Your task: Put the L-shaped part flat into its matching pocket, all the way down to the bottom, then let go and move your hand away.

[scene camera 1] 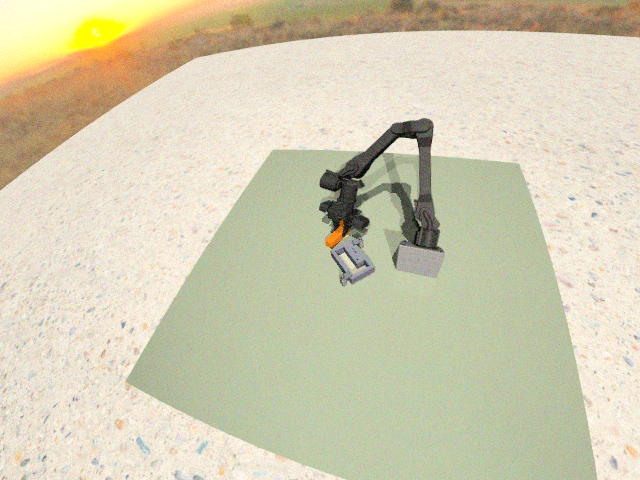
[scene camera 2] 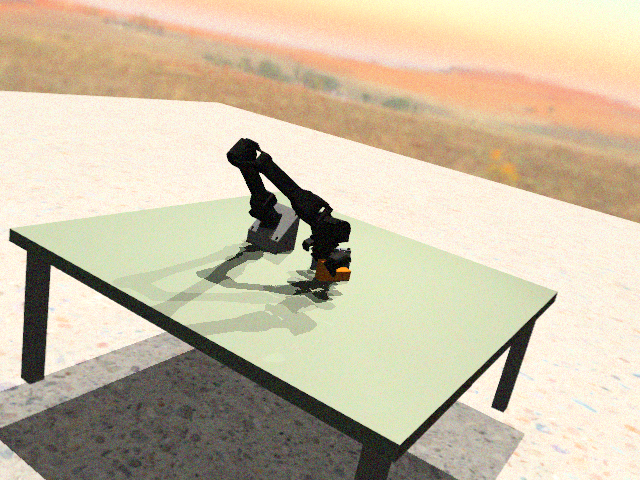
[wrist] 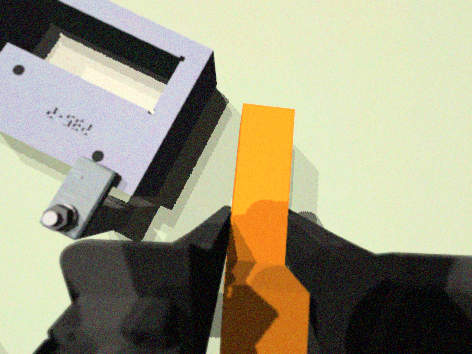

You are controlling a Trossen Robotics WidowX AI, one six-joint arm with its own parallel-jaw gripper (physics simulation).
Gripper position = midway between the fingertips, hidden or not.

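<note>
Orange L-shaped part (wrist: pixel 262 299), still resting on the table, gripped by my gripper (scene camera 2: pixel 330 274). Gripper also at (scene camera 1: pixel 339 234) and (wrist: pixel 255 213).
</note>
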